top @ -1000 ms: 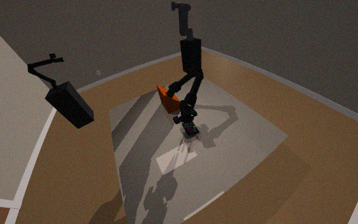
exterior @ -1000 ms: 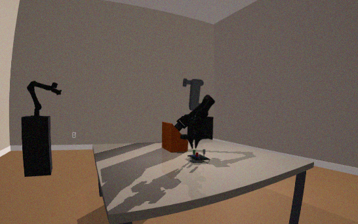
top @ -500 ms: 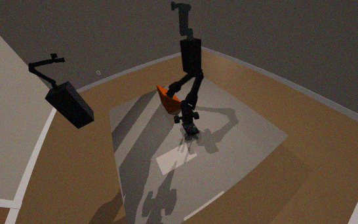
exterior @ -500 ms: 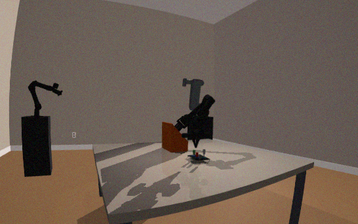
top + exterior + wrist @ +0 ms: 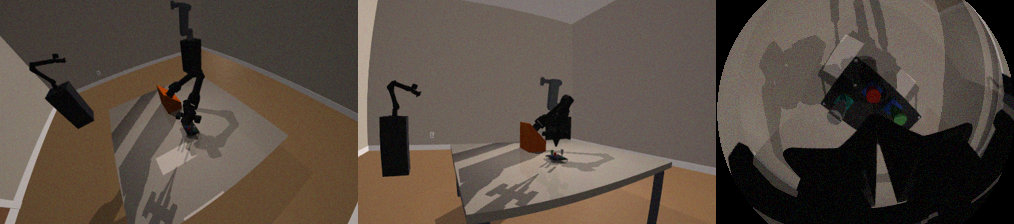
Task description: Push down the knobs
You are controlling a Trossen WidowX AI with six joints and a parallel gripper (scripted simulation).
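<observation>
My gripper tip is 3 cm short of the white knob, 3 cm to the right of it and 5 cm above it. Round my gripper tip: green knob (4 cm behind, 5 cm below).
</observation>
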